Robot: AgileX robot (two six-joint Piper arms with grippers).
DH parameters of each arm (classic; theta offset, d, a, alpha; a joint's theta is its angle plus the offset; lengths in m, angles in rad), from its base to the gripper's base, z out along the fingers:
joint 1: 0 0.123 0 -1.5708
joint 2: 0.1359 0 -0.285 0
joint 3: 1.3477 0 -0.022 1.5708
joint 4: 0 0.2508 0 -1.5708
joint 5: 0 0 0.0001 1.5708
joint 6: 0 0.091 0 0
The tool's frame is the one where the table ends.
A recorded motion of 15 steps. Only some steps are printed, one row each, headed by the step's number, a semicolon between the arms.
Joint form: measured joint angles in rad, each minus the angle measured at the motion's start. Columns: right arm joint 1, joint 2, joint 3, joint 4, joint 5, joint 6; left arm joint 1, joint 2, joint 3, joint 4, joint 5, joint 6.
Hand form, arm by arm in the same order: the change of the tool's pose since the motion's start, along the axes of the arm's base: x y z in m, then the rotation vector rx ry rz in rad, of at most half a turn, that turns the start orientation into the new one. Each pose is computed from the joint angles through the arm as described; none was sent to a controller.
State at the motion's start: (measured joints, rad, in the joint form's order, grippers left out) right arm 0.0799 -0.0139 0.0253 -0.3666 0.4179 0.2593; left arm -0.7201 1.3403 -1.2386 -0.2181 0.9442 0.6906
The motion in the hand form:
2: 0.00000 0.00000 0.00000 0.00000 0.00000 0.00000; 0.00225 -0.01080 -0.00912 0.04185 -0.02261 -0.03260
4: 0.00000 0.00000 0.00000 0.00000 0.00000 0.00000; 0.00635 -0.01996 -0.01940 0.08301 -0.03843 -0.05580
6: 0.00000 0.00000 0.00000 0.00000 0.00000 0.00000; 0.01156 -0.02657 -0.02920 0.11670 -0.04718 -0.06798
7: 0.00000 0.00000 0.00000 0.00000 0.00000 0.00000; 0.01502 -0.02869 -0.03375 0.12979 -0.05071 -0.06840
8: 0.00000 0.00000 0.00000 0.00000 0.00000 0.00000; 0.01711 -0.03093 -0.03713 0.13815 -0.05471 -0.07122
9: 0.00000 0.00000 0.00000 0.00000 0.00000 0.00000; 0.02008 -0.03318 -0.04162 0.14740 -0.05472 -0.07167
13: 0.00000 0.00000 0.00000 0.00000 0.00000 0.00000; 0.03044 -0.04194 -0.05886 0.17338 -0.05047 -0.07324
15: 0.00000 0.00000 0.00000 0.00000 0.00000 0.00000; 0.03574 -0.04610 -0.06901 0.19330 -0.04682 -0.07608
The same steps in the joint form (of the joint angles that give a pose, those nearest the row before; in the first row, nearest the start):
2: 0.0000 0.0000 0.0000 0.0000 0.0000 0.0000; -0.0357 0.0343 0.0000 0.0460 -0.0233 0.0000
4: 0.0000 0.0000 0.0000 0.0000 0.0000 0.0000; -0.0591 0.0717 0.0000 0.0867 -0.0439 0.0000
6: 0.0000 0.0000 0.0000 0.0000 0.0000 0.0000; -0.0699 0.1065 0.0000 0.1169 -0.0615 0.0000
7: 0.0000 0.0000 0.0000 0.0000 0.0000 0.0000; -0.0696 0.1226 0.0000 0.1289 -0.0713 0.0000
8: 0.0000 0.0000 0.0000 0.0000 0.0000 0.0000; -0.0720 0.1349 0.0000 0.1376 -0.0805 0.0000
9: 0.0000 0.0000 0.0000 0.0000 0.0000 0.0000; -0.0719 0.1505 0.0000 0.1443 -0.0898 0.0000
13: 0.0000 0.0000 0.0000 0.0000 0.0000 0.0000; -0.0719 0.2095 0.0000 0.1601 -0.1279 0.0000
15: 0.0000 0.0000 0.0000 0.0000 0.0000 0.0000; -0.0719 0.2422 0.0000 0.1721 -0.1441 0.0000

